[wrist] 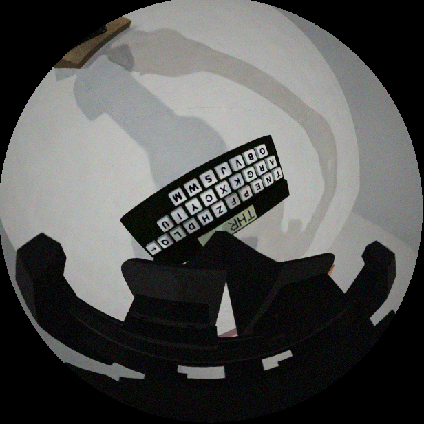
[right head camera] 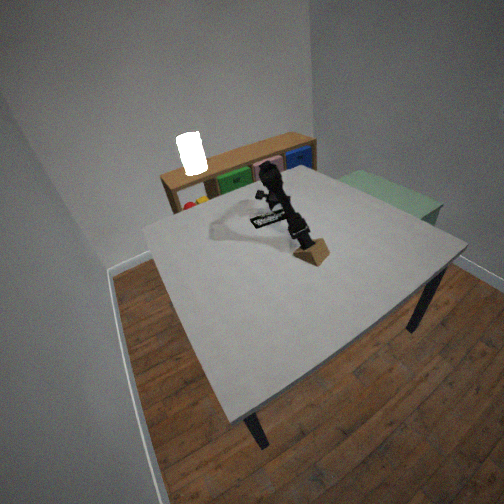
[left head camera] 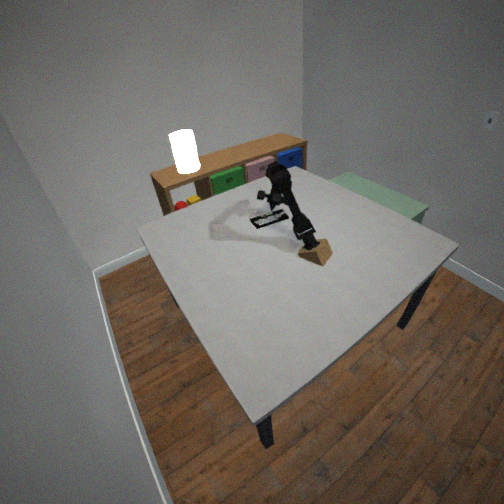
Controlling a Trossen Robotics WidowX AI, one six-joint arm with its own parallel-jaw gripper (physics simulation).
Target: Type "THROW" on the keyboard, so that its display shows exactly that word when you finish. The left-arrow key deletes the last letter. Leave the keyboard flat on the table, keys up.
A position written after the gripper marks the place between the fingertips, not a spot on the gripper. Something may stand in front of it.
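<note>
There's a black keyboard (wrist: pixel 228 192) that you'd see here, and the gripper (wrist: pixel 219 235) is visible as well.
</note>
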